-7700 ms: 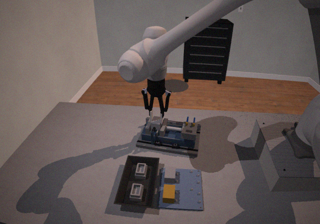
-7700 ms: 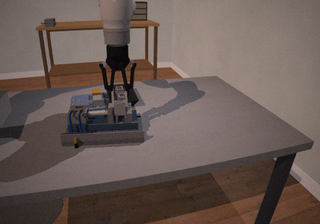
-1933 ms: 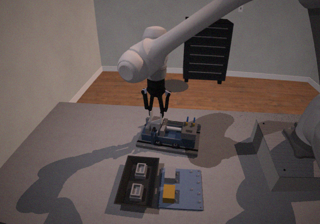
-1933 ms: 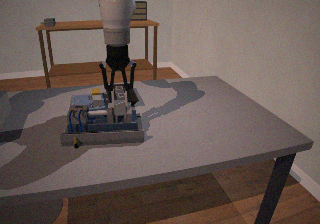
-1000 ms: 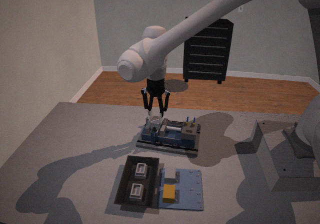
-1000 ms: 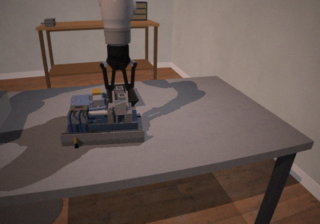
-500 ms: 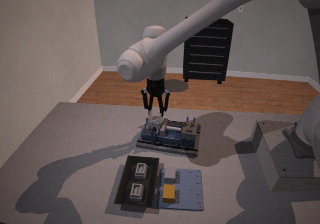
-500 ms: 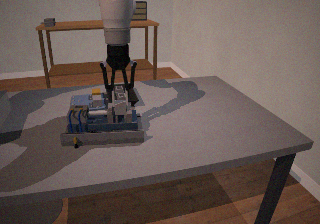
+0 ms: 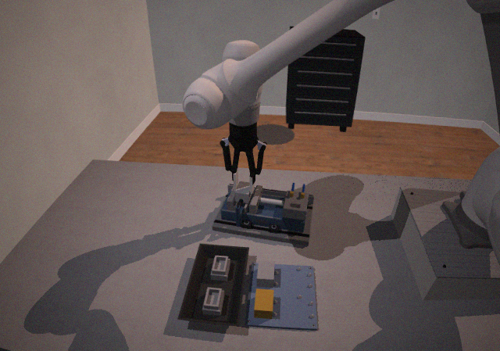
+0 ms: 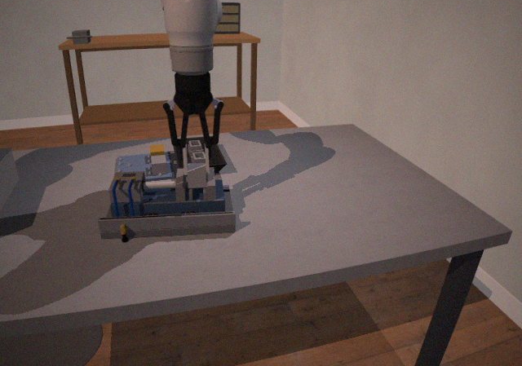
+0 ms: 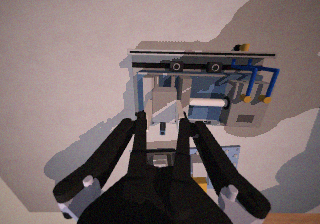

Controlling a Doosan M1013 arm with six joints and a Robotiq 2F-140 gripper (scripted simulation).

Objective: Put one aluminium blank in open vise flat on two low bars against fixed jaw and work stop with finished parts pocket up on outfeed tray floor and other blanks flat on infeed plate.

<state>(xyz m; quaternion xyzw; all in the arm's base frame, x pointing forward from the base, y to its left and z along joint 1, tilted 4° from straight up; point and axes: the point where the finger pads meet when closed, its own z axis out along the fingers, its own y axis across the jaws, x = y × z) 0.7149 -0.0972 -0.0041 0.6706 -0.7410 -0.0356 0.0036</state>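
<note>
Now: hand 10 cm above the blue vise, 7 cm past it and 1 cm to the right of it. From my hand the other things lie so: brass blank (34 cm to the left, 11 cm below, 10 cm behind); then aluminium blank (25 cm to the left, 11 cm below, 9 cm behind); then infeed plate (29 cm to the left, 14 cm below, 14 cm behind).
</note>
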